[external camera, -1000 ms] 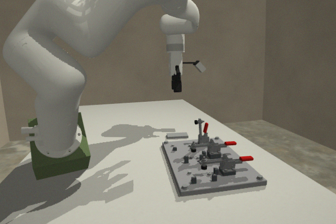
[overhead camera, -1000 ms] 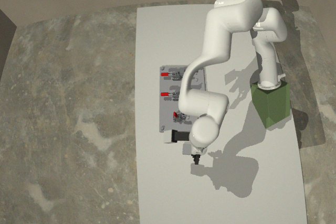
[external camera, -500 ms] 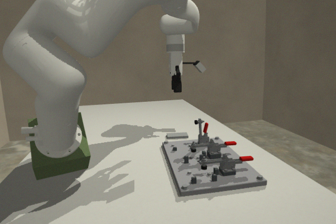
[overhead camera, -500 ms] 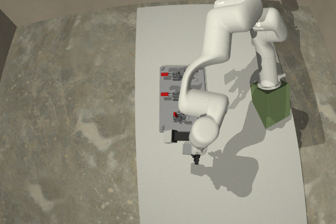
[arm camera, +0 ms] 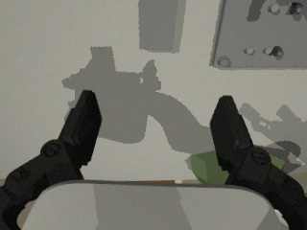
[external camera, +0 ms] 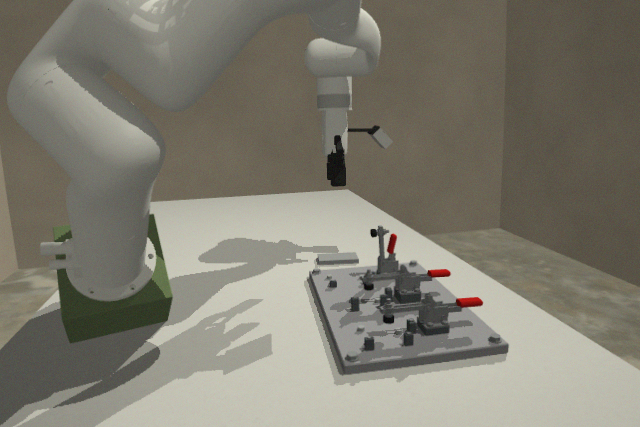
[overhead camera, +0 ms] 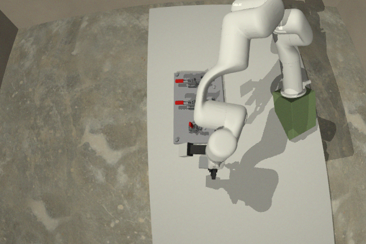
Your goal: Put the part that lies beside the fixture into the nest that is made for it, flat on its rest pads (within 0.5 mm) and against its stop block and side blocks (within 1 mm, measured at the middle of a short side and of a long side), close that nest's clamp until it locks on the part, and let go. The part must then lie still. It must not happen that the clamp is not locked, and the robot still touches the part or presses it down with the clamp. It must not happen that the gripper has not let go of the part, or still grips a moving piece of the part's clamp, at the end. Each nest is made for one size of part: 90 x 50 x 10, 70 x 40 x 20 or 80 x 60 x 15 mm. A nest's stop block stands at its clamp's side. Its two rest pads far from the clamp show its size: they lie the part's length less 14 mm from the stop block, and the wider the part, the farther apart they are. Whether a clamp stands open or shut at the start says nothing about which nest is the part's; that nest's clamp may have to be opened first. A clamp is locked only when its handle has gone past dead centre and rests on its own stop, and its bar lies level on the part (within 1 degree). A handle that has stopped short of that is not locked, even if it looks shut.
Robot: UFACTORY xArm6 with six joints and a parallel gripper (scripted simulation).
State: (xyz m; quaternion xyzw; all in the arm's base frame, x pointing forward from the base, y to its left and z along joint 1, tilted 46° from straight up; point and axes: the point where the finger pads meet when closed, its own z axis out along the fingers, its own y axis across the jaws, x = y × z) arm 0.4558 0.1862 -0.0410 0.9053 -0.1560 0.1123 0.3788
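My hand is 190 mm above the flat grey block. The rest, counted from my hand: fixture plate (40 mm behind, 260 mm to the right, 180 mm below).
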